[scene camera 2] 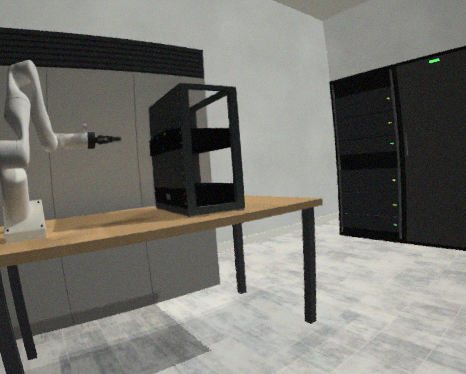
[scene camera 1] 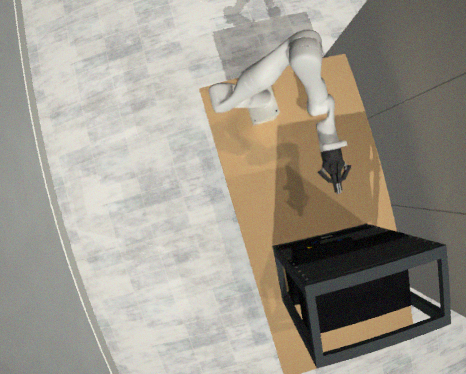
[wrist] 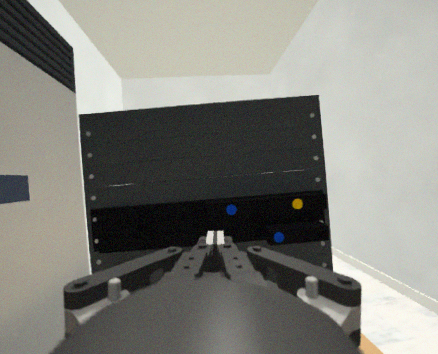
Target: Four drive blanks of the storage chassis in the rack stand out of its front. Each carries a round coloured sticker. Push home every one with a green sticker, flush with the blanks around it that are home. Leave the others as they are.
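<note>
The storage chassis (wrist: 150,225) (scene camera 2: 212,140) is a wide black band in the dark rack (scene camera 1: 312,320) (scene camera 2: 187,160). In the wrist view a blue sticker (wrist: 231,209) sits in its upper row near the middle, and a yellow sticker (wrist: 297,203) is further right. A second blue sticker (wrist: 278,237) is lower right, on a blank that visibly stands out. No green sticker shows; the fingertips cover part of the lower row. How far the upper blanks stand out is too dark to tell. My gripper (scene camera 1: 338,189) (scene camera 2: 120,138) (wrist: 215,241) is shut and empty, in front of the rack, apart from it.
The rack stands on the wooden table (scene camera 1: 250,200) (scene camera 2: 280,202). Plain dark panels (wrist: 200,150) cover its front above the chassis. Another black unit (scene camera 2: 215,194) sits low in the rack. A grey cabinet wall (scene camera 2: 100,110) runs behind the table. A large server cabinet (scene camera 2: 430,150) stands away from it.
</note>
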